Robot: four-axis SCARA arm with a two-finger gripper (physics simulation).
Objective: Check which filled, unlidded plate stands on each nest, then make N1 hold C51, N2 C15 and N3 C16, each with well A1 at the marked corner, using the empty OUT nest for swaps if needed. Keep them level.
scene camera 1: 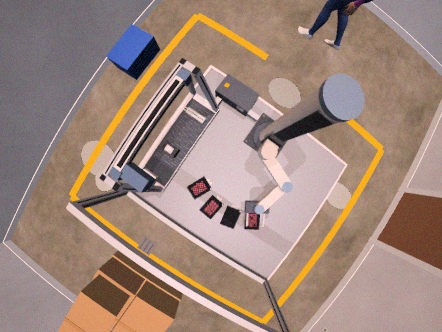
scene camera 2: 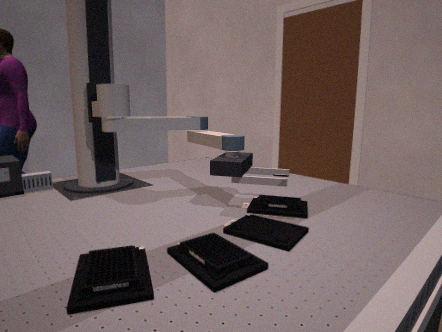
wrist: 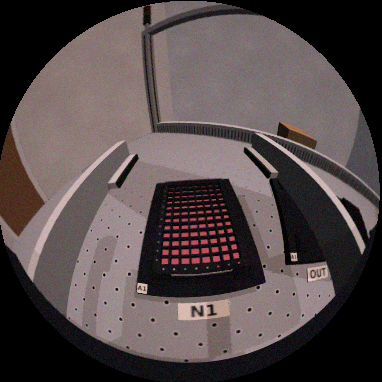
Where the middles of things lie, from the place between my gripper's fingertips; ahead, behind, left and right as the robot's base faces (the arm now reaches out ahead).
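My hand: 8 cm above plate C16 [wrist: 197, 235], 2 cm past it, 1 cm to the left of it. From my hand, nest N1 [wrist: 185, 287]: 9 cm below, 2 cm behind, 1 cm to the right. Black OUT nest [scene camera 2: 262, 230], from my hand: 9 cm below, 18 cm to the right, 6 cm ahead. Nest N2 [scene camera 2: 199, 272], from my hand: 9 cm below, 35 cm to the right, 8 cm ahead.
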